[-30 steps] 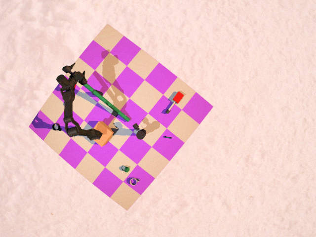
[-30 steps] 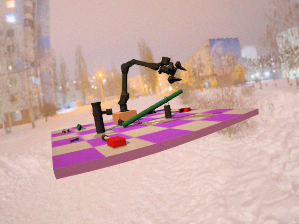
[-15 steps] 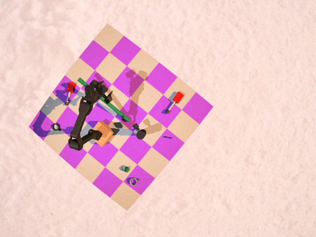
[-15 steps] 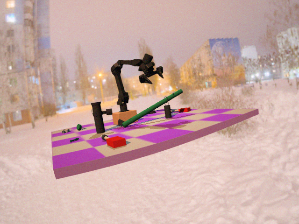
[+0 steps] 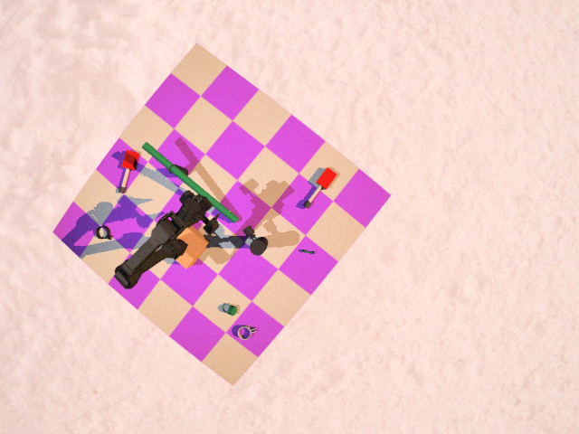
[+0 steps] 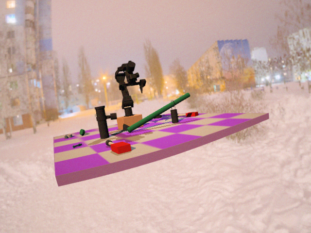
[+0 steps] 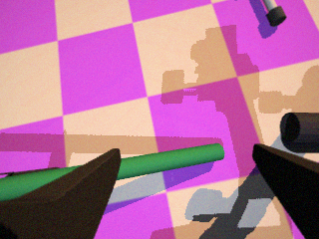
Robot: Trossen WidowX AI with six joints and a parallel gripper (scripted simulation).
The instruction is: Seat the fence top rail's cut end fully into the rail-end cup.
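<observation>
My gripper tip is now 4 cm past the rail-end cup, 18 cm to the left of it and 12 cm above it. The rest, counted from my gripper tip: short dark post 5 cm ahead, 28 cm to the left, 14 cm below; small bolt 1 cm ahead, 47 cm to the right, 24 cm below; small green cap 44 cm behind, 25 cm to the right, 23 cm below.
</observation>
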